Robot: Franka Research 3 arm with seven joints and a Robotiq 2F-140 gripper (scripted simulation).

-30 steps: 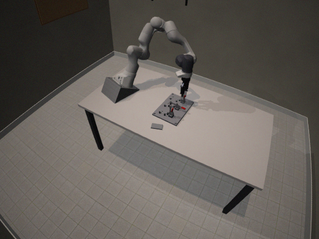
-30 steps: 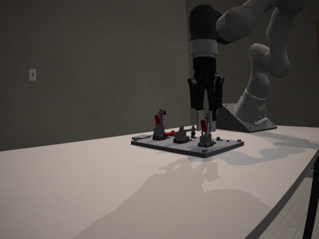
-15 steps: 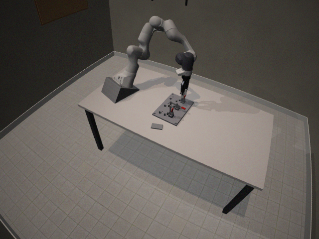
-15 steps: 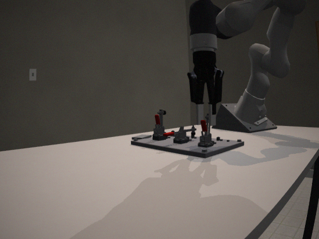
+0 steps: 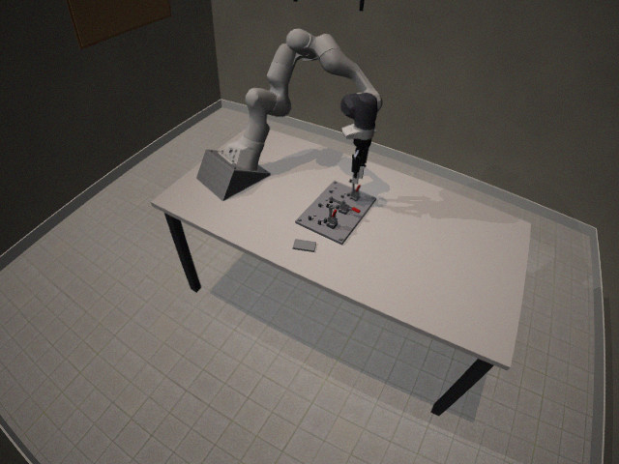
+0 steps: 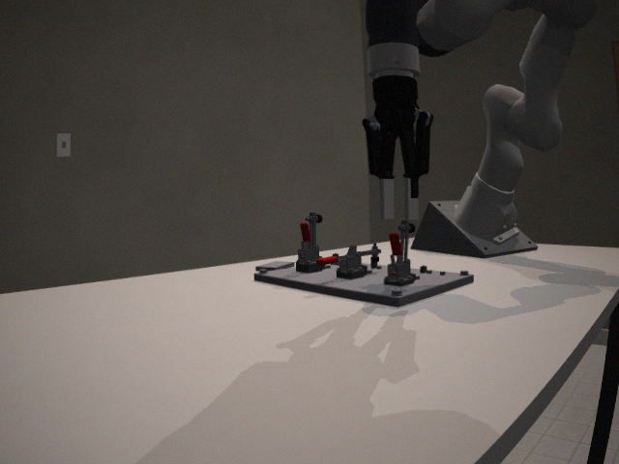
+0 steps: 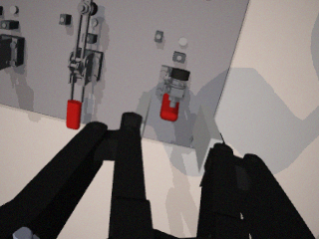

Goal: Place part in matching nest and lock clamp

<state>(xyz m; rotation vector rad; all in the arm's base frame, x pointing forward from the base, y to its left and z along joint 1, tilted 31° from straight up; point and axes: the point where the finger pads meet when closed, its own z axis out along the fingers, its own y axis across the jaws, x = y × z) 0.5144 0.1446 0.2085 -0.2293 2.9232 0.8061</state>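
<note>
Now: the grey block part 2 cm ahead of my hand, 38 cm to the right of it and 15 cm below it. Round my hand: fixture (1 cm behind, 11 cm to the right, 15 cm below).
</note>
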